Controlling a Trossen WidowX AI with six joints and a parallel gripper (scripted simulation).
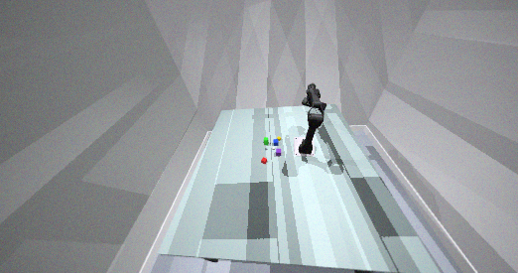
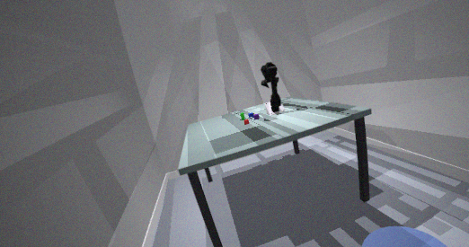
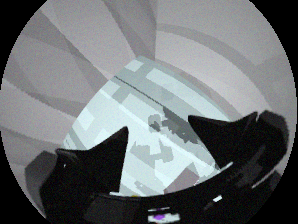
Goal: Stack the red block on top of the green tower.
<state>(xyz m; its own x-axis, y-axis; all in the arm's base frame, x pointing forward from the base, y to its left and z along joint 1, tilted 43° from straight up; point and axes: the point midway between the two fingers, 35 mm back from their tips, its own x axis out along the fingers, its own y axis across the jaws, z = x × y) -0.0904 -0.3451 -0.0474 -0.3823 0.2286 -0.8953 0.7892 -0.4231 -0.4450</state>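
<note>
My gripper tip is now 410 mm to the right of the red block, 410 mm short of it and 190 mm above it. Round my gripper tip: purple block (330 mm to the left, 300 mm ahead, 190 mm below); blue block (330 mm ahead, 220 mm to the left, 190 mm below).
</note>
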